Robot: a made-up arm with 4 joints.
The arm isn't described. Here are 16 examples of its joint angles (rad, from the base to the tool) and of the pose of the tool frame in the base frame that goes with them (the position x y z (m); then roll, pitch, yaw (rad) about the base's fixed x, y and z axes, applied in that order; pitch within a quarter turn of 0, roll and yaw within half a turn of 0).
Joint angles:
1: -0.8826 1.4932 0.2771 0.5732
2: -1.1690 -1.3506 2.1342 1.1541
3: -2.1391 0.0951 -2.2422 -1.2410
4: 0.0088 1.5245 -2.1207 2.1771
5: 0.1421 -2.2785 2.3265 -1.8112
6: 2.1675 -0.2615 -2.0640 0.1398
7: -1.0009 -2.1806 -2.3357 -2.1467
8: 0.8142 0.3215 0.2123 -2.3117
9: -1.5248 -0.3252 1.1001 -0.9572
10: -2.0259 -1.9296 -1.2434 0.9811
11: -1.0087 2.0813 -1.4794 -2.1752
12: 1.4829 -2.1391 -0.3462 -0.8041
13: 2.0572 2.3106 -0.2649 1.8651
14: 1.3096 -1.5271 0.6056 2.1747
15: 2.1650 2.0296 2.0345 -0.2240
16: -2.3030 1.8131 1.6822 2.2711
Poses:
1: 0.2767 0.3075 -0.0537 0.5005 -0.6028 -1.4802
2: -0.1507 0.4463 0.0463 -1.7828 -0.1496 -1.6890
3: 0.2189 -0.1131 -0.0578 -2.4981 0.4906 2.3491
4: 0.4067 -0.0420 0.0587 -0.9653 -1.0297 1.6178
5: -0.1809 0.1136 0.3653 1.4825 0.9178 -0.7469
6: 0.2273 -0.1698 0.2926 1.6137 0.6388 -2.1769
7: -0.1110 -0.0258 0.0086 -0.8282 -1.0495 0.6495
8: -0.0098 -0.0346 0.5272 -1.4751 0.3782 -0.0633
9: -0.0050 0.3868 -0.0621 -2.7996 0.1868 -1.1182
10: -0.1515 -0.0522 0.0945 1.4299 0.7569 1.7268
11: 0.2993 0.0144 -0.0050 0.4243 -0.6411 1.6265
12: 0.0926 -0.1189 -0.0638 -2.7357 -0.9606 -2.6541
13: 0.4394 -0.0890 0.0249 -0.1452 0.8519 2.9864
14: -0.2316 -0.3186 0.0888 2.2300 -0.7030 1.5237
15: 0.1765 -0.2928 -0.1950 -2.6404 -0.9845 1.2046
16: 0.3758 0.3398 -0.1321 2.4928 -0.6238 -1.5379
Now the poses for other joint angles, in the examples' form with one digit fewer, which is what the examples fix.
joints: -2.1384 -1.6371 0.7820 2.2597
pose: -0.217 0.330 -0.051 -0.939 0.220 -1.619
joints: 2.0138 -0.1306 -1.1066 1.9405
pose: -0.018 -0.136 0.416 -2.452 0.337 -1.081
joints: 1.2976 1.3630 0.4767 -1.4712
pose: 0.183 -0.262 0.390 0.870 1.290 0.847
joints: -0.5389 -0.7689 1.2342 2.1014
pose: -0.162 0.421 0.271 0.387 1.189 -0.880
